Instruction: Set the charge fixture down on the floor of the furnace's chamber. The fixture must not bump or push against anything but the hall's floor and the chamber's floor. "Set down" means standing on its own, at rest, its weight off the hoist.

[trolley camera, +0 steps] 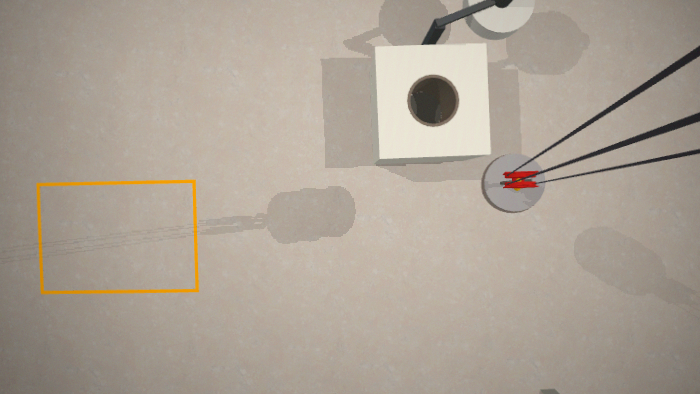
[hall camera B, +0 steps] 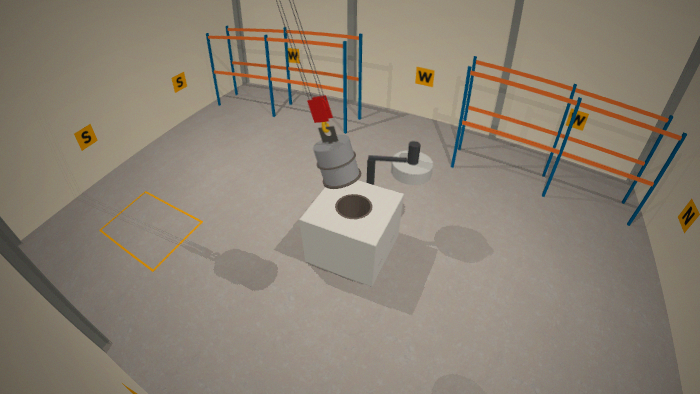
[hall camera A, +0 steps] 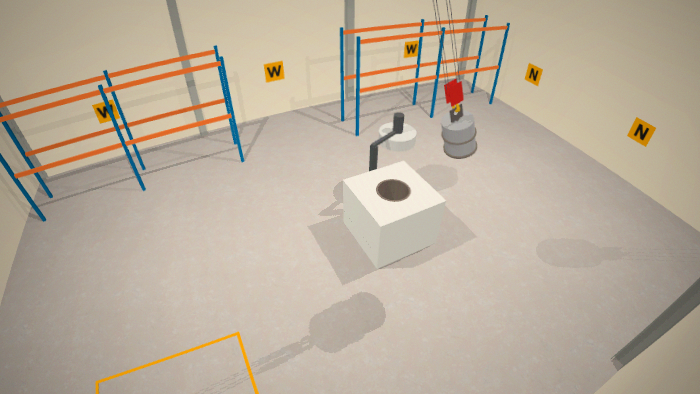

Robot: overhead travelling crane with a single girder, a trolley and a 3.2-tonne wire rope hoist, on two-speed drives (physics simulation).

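The charge fixture, a grey drum with dark rings, hangs above the floor on slanting ropes, tilted in the hall camera B view. The crane's hook, under a red block, is shut on its top lug. The furnace is a white block with a round chamber opening in its top. In the trolley view the fixture is just outside the furnace's lower right corner. The chamber's floor is not clearly visible.
A round white lid hangs from a dark swing arm beside the furnace. Blue and orange racks stand along the W wall. A yellow rectangle marks the floor.
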